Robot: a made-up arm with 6 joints.
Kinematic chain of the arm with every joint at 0, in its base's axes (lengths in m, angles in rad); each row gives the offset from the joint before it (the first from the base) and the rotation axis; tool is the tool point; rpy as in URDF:
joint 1: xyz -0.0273 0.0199 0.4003 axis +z
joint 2: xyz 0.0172 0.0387 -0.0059 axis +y
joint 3: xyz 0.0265 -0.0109 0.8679 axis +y
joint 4: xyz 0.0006 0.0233 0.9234 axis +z
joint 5: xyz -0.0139 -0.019 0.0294 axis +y
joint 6: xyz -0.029 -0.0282 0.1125 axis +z
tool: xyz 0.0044 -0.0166 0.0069 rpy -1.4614 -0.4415 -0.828
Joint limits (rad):
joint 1: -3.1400..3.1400
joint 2: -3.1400..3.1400
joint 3: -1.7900..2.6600
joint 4: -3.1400..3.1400
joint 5: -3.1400..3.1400
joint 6: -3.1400..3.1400
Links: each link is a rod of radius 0.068 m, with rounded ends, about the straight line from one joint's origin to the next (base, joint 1, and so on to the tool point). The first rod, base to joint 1, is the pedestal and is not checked.
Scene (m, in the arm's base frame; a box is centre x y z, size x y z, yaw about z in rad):
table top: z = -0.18
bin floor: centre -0.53 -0.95 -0.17 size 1 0.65 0.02 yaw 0.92
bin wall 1: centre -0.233 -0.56 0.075 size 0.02 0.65 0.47 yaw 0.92
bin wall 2: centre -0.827 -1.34 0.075 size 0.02 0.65 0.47 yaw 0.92
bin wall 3: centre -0.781 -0.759 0.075 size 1 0.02 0.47 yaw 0.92
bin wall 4: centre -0.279 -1.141 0.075 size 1 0.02 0.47 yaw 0.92
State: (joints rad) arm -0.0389 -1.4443 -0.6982 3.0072 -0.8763 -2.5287
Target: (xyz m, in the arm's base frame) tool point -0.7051 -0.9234 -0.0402
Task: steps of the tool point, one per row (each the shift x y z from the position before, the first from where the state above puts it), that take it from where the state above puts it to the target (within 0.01 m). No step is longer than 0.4 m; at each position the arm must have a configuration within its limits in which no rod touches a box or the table.
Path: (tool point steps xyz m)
1: 0.0423 -0.3604 0.1475
2: 0.1581 -0.3192 0.1291
3: 0.2498 -0.2404 0.1058
4: 0.3046 -0.1366 0.0786
5: 0.3162 -0.0240 0.0491
6: -0.0245 -0.0400 -0.2189
7: 0.0001 0.0000 -0.2219
8: 0.0244 0.0400 -0.2154

